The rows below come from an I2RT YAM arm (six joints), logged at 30 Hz.
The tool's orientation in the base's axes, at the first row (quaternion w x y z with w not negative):
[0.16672 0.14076 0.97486 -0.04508]
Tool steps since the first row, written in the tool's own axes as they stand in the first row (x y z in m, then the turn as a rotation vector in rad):
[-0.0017 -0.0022 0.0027 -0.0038 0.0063 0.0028]
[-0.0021 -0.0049 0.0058 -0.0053 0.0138 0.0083]
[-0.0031 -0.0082 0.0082 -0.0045 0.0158 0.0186]
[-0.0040 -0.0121 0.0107 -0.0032 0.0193 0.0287]
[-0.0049 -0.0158 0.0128 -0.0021 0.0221 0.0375]
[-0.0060 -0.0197 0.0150 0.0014 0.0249 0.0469]
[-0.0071 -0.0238 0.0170 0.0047 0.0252 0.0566]
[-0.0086 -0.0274 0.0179 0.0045 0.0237 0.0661]
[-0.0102 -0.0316 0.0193 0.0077 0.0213 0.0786]
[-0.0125 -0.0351 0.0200 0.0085 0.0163 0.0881]
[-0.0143 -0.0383 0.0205 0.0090 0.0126 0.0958]
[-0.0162 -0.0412 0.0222 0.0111 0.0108 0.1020]
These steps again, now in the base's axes. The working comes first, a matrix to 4 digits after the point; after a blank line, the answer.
The tool's axes in the first row as the columns of a matrix, in the base's axes (used below as rounded here):
[-0.9048 0.2895 0.3124]
[0.2594 0.9563 -0.1348]
[-0.3378 -0.0410 -0.9403]

[0.0017 -0.0029 -0.0019 0.0061 0.0047 -0.0016]
[0.0023 -0.0060 -0.0045 0.0114 0.0107 -0.0066]
[0.0030 -0.0098 -0.0063 0.0145 0.0114 -0.0166]
[0.0035 -0.0141 -0.0082 0.0174 0.0138 -0.0267]
[0.0039 -0.0181 -0.0097 0.0200 0.0155 -0.0355]
[0.0044 -0.0224 -0.0113 0.0206 0.0179 -0.0456]
[0.0048 -0.0269 -0.0126 0.0207 0.0177 -0.0558]
[0.0054 -0.0308 -0.0128 0.0234 0.0149 -0.0646]
[0.0061 -0.0355 -0.0134 0.0238 0.0118 -0.0774]
[0.0074 -0.0395 -0.0131 0.0246 0.0059 -0.0864]
[0.0083 -0.0431 -0.0129 0.0254 0.0015 -0.0936]
[0.0097 -0.0466 -0.0137 0.0249 -0.0005 -0.1001]

